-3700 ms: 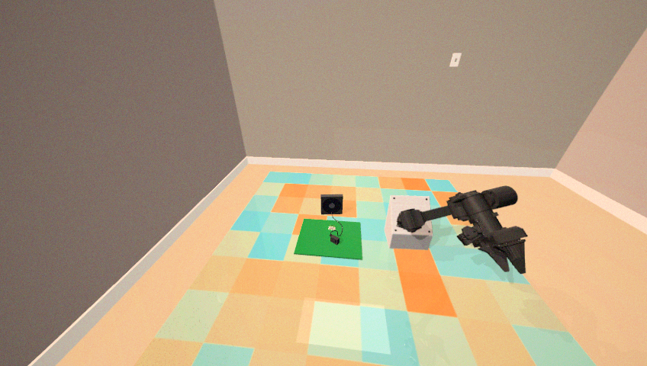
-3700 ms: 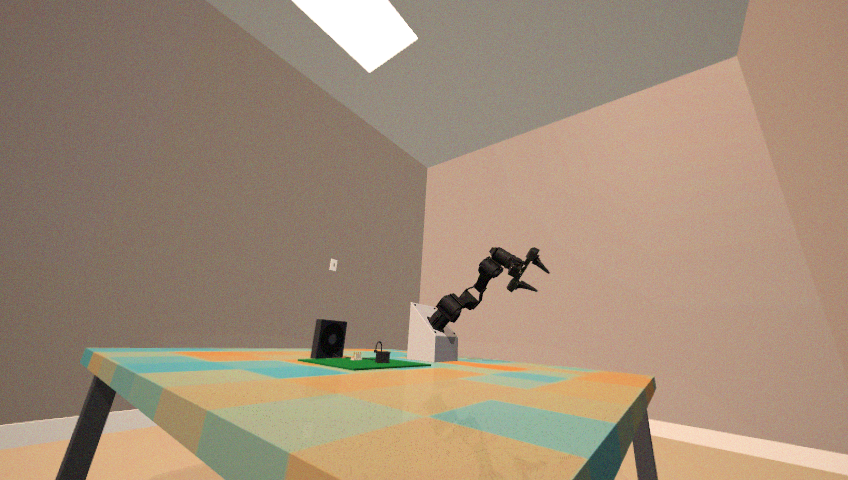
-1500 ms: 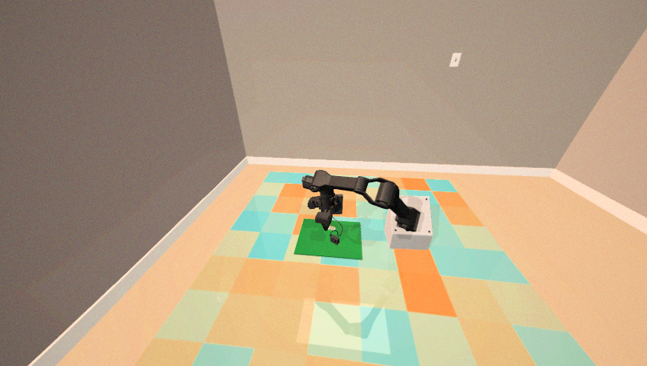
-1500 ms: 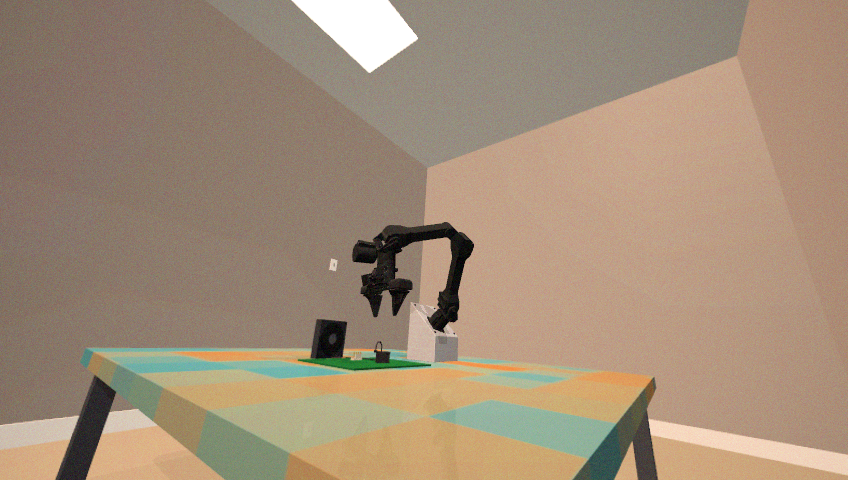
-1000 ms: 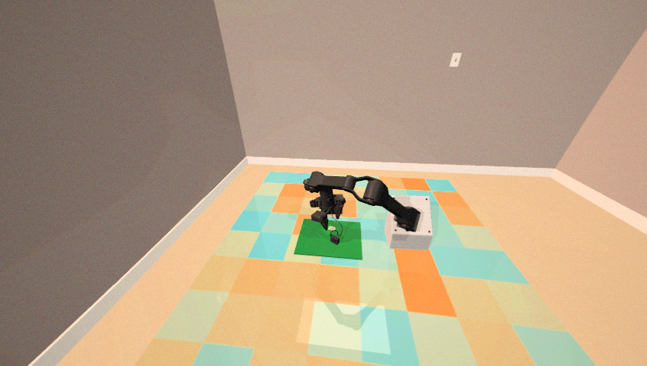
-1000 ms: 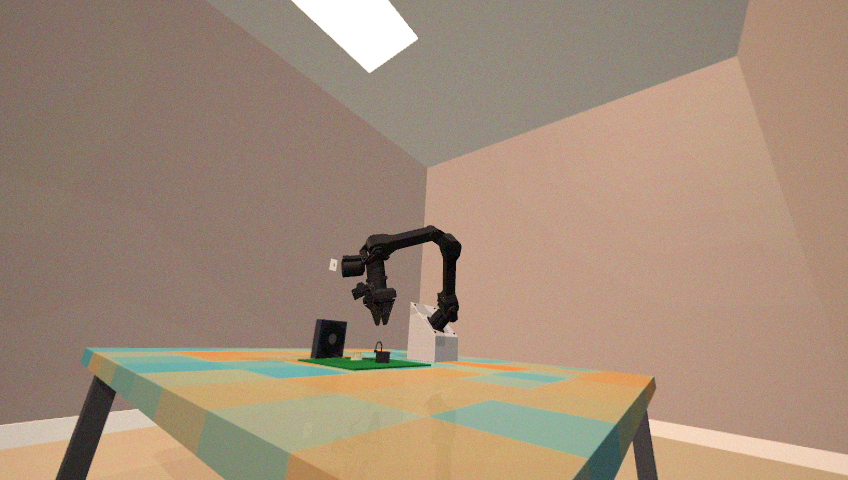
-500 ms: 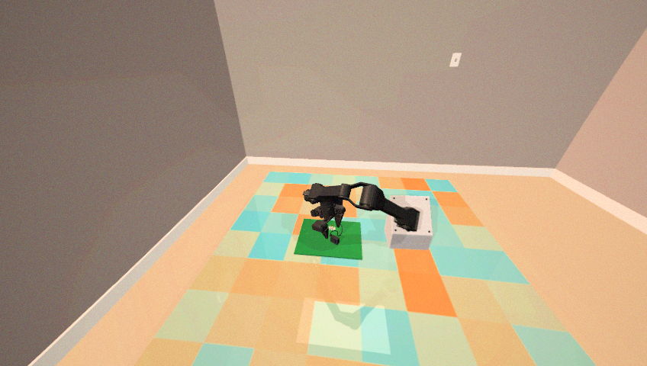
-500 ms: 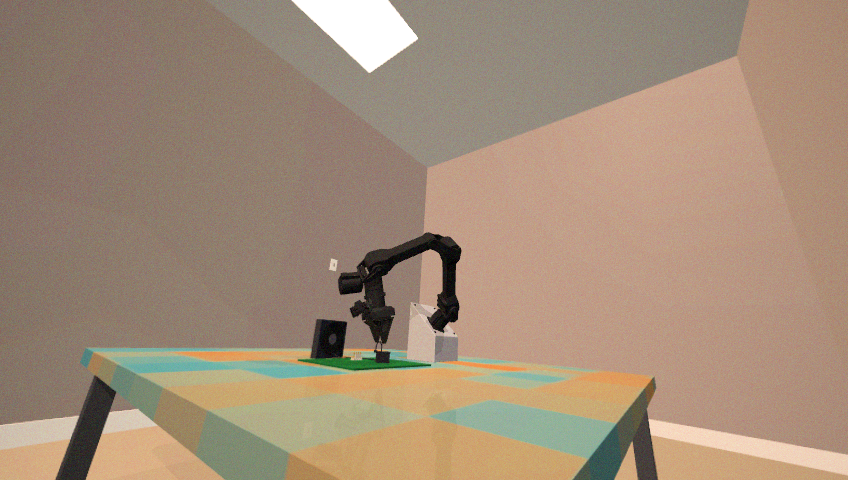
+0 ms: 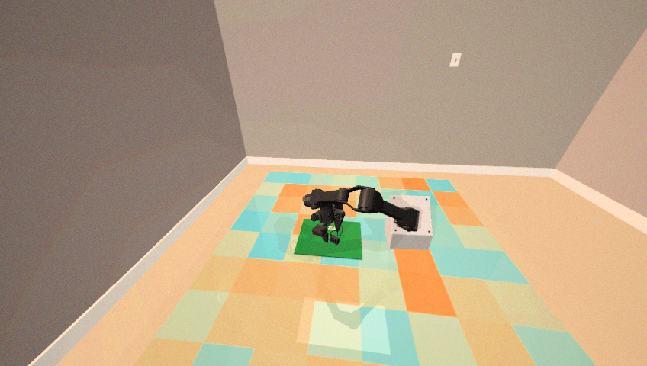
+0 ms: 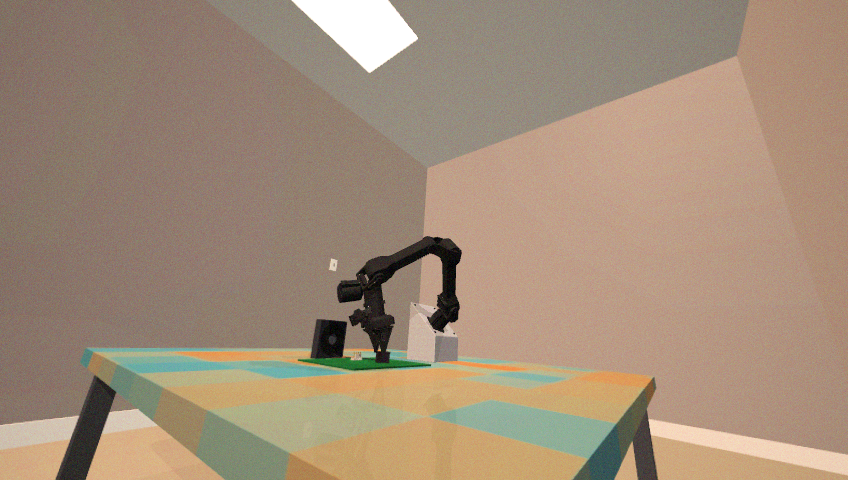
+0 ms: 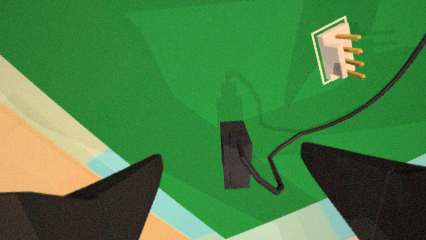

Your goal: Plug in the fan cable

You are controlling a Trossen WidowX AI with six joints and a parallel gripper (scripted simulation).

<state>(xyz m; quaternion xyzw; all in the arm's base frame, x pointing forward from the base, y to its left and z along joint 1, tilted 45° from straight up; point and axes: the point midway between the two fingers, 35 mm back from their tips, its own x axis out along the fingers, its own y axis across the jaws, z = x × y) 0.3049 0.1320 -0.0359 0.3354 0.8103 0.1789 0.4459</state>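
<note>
My gripper tip is 1 cm past the black plug and 1 cm above it. From my gripper tip the other things lie so: green board 5 cm below, 3 cm to the right, 2 cm ahead; black fan 21 cm to the right, 5 cm ahead, 2 cm above.
</note>
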